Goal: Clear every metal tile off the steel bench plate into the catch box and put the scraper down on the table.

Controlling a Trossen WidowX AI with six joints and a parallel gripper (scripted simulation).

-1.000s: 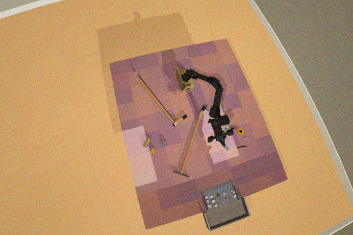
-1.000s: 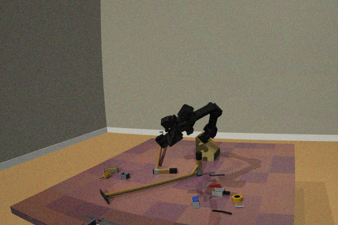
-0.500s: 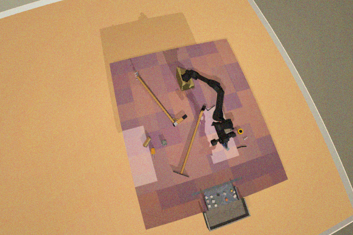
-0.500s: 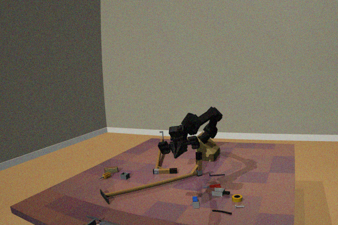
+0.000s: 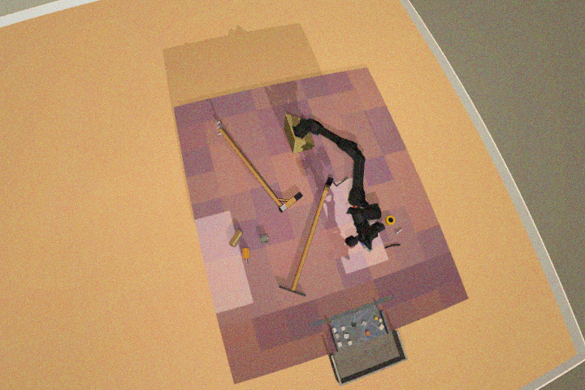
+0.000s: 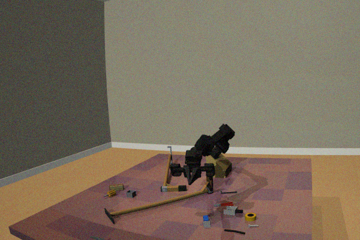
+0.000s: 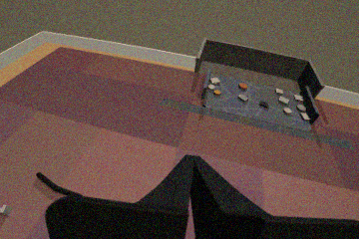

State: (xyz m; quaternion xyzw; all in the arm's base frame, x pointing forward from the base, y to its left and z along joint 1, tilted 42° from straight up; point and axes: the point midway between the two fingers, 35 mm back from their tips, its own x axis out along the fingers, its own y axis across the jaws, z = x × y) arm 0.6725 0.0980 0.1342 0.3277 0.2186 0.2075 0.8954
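Right now my gripper tip is 50 mm past the blue-handled tool, 50 mm to the right of it and 190 mm above it. Round my gripper tip: grey box: 190 mm behind, 460 mm to the right, 190 mm below; yellow tape roll: 140 mm behind, 230 mm to the left, 190 mm below; long scraper: 150 mm behind, 230 mm to the right, 140 mm below.
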